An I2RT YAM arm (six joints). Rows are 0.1 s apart.
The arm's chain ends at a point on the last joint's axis. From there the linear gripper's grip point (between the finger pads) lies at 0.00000 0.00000 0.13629 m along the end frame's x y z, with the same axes.
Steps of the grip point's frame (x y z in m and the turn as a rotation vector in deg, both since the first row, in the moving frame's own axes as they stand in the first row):
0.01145, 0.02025, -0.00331, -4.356, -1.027, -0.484
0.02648, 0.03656, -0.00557, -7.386, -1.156, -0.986
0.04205, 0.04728, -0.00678, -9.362, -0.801, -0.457
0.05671, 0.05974, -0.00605, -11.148, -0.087, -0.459
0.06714, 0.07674, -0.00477, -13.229, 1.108, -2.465
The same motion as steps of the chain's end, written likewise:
0.01385, 0.00989, -0.00289, -4.356, -1.027, -0.484
0.02907, 0.01902, -0.00441, -7.386, -1.156, -0.986
0.04386, 0.02510, -0.00495, -9.362, -0.801, -0.457
0.05681, 0.03339, -0.00348, -11.148, -0.087, -0.459
0.06385, 0.04562, -0.00113, -13.229, 1.108, -2.465

